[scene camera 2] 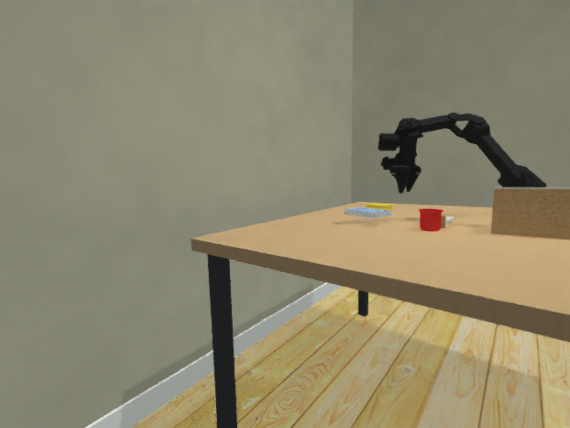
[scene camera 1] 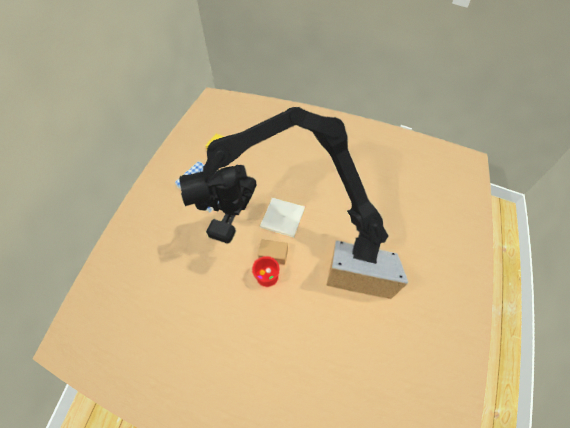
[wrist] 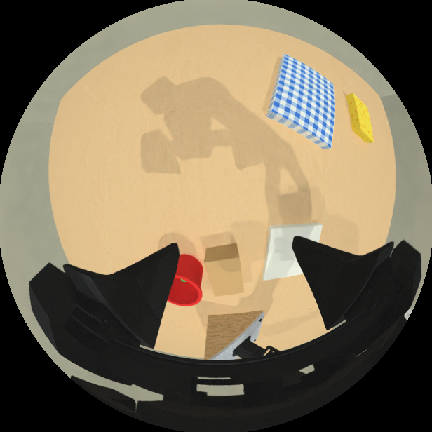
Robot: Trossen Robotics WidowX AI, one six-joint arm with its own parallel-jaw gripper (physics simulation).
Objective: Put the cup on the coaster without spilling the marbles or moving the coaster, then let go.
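Where they show: gripper, fingertip midpoint: (scene camera 2: 404,192) (scene camera 1: 236,223); arm's base, link origin: (scene camera 2: 526,209) (scene camera 1: 364,256).
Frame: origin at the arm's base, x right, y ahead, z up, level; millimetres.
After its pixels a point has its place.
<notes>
The red cup (scene camera 1: 266,281) {x -139, y 238, z -5 mm} (scene camera 2: 430,220) {x -137, y 244, z -35 mm} (wrist: 192,270) stands upright on the table with several coloured marbles (scene camera 1: 268,270) {x -92, y 251, z -50 mm} inside. One green marble (wrist: 183,280) shows in the wrist view. The white square coaster (scene camera 1: 282,217) {x 90, y 266, z -60 mm} (scene camera 2: 450,220) {x 76, y 214, z -63 mm} (wrist: 281,257) lies flat, apart from the cup, with the tan block between them. My gripper (scene camera 2: 405,191) {x -22, y 358, z 48 mm} (wrist: 238,246) is open and empty, high above the table, away from the cup and on the far side from the arm's base. In the wrist view the left finger covers part of the cup and the right finger part of the coaster. The arm hides the fingertips in scene camera 1.
A tan block (scene camera 1: 273,248) {x -32, y 254, z -29 mm} (scene camera 2: 443,221) {x -55, y 218, z -48 mm} (wrist: 225,277) stands close beside the cup. A blue checked cloth (scene camera 1: 192,172) {x 170, y 623, z -48 mm} (scene camera 2: 367,213) {x 59, y 533, z -54 mm} (wrist: 305,100) and a yellow sponge (scene camera 1: 215,140) (scene camera 2: 379,206) {x 283, y 557, z -48 mm} (wrist: 359,117) lie farther out. The arm's base box (scene camera 1: 362,281) {x -81, y -4, z 22 mm} (scene camera 2: 530,212) {x -81, y -5, z 0 mm} (wrist: 227,330) stands on the table.
</notes>
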